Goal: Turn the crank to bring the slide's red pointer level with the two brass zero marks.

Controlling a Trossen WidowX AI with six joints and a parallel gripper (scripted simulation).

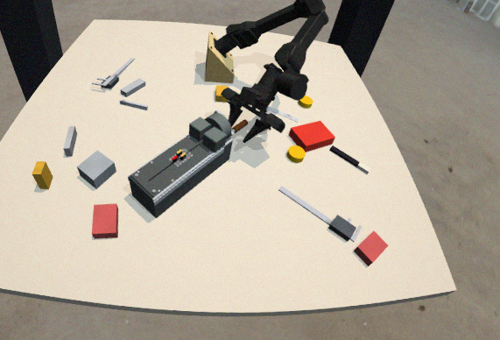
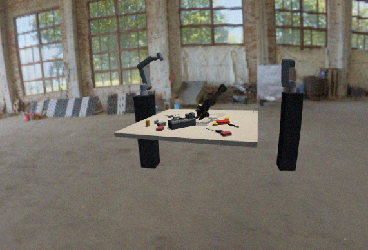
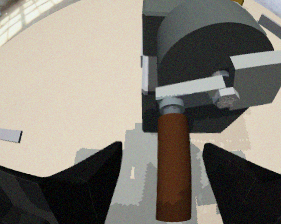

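Right now the crank is 3 cm above my gripper tip, 1 cm to the right of it and 1 cm behind it. Round my gripper tip: brown handle (3 cm above, 1 cm to the left, 1 cm behind); then grey bar (17 cm to the left, 17 cm behind, 5 cm below); then red pointer (16 cm to the right, 10 cm ahead, 3 cm above).
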